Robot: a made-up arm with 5 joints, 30 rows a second.
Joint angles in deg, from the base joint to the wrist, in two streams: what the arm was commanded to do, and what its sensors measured. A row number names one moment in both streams.
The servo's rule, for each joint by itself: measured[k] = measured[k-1] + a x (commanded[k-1-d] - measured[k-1]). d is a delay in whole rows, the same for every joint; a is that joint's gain. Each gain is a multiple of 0.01, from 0.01 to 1. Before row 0 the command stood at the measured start. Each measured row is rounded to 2 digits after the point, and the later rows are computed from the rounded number. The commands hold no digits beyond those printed.
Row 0, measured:
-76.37 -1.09 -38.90 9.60 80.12
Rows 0 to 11, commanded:
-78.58 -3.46 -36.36 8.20 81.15
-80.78 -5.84 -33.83 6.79 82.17
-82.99 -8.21 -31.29 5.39 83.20
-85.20 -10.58 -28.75 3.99 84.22
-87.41 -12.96 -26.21 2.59 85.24
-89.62 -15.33 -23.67 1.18 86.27
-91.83 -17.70 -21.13 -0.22 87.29
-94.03 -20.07 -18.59 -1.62 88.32
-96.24 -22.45 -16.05 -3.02 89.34
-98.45 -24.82 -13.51 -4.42 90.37
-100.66 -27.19 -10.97 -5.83 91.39
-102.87 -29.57 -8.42 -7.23 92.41
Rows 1 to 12, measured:
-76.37 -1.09 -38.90 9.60 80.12
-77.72 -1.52 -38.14 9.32 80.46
-79.59 -2.30 -36.85 8.81 81.02
-81.66 -3.36 -35.18 8.13 81.74
-83.82 -4.66 -33.25 7.30 82.56
-86.01 -6.15 -31.14 6.36 83.44
-88.21 -7.80 -28.90 5.32 84.37
-90.42 -9.58 -26.57 4.21 85.33
-92.62 -11.47 -24.18 3.04 86.32
-94.83 -13.45 -21.74 1.83 87.32
-97.04 -15.50 -19.27 0.58 88.33
-99.25 -17.60 -16.78 -0.70 89.34
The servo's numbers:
d 1
a 0.61 0.18 0.30 0.20 0.33

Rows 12 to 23, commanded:
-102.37 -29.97 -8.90 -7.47 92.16
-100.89 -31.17 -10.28 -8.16 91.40
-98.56 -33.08 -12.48 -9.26 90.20
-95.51 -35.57 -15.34 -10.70 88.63
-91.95 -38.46 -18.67 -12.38 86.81
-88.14 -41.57 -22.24 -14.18 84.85
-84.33 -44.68 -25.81 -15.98 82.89
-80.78 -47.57 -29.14 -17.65 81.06
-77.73 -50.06 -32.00 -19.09 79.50
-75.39 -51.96 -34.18 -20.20 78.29
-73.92 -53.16 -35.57 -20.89 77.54
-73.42 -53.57 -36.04 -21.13 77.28
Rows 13 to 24, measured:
-101.46 -19.75 -14.27 -2.01 90.35
-102.02 -21.59 -12.66 -3.10 90.95
-101.33 -23.31 -11.95 -4.11 91.10
-99.64 -25.07 -12.11 -5.14 90.80
-97.12 -26.96 -13.08 -6.25 90.08
-93.97 -29.03 -14.76 -7.48 89.00
-90.41 -31.29 -17.00 -8.82 87.63
-86.70 -33.70 -19.64 -10.25 86.07
-83.09 -36.20 -22.49 -11.73 84.42
-79.82 -38.69 -25.34 -13.20 82.80
-77.12 -41.08 -27.99 -14.60 81.31
-75.17 -43.25 -30.26 -15.86 80.07

